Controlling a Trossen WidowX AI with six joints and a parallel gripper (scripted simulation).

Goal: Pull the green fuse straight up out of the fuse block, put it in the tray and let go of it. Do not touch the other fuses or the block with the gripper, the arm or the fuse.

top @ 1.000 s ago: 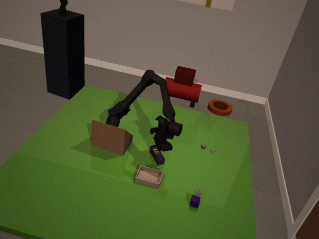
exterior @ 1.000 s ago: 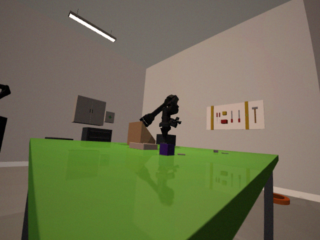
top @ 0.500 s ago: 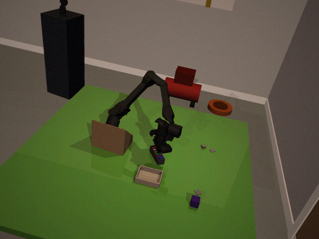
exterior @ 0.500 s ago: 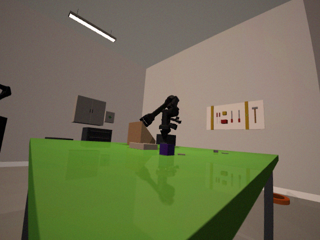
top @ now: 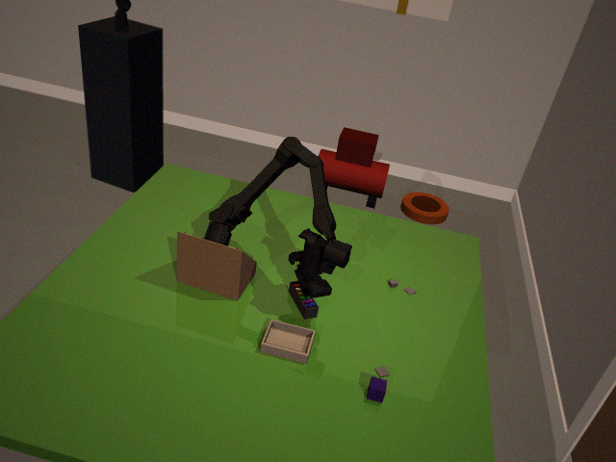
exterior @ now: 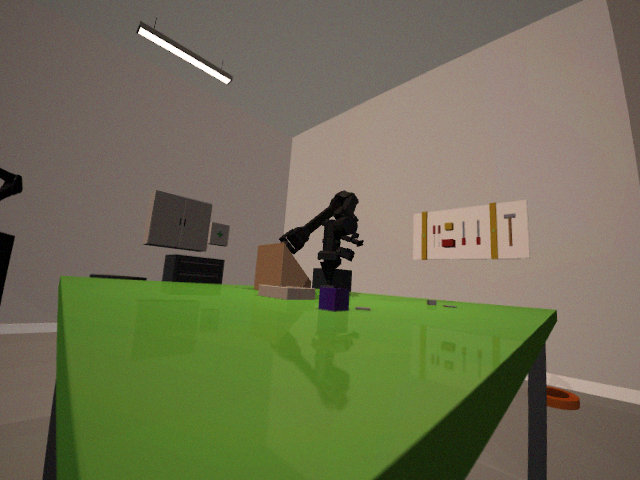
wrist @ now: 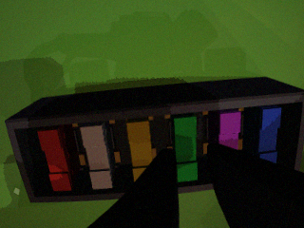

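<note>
Right now my gripper tip is 2 cm above the green fuse. From my gripper tip the other things lie so: beige tray 17 cm to the right, 4 cm below, 2 cm ahead.
</note>
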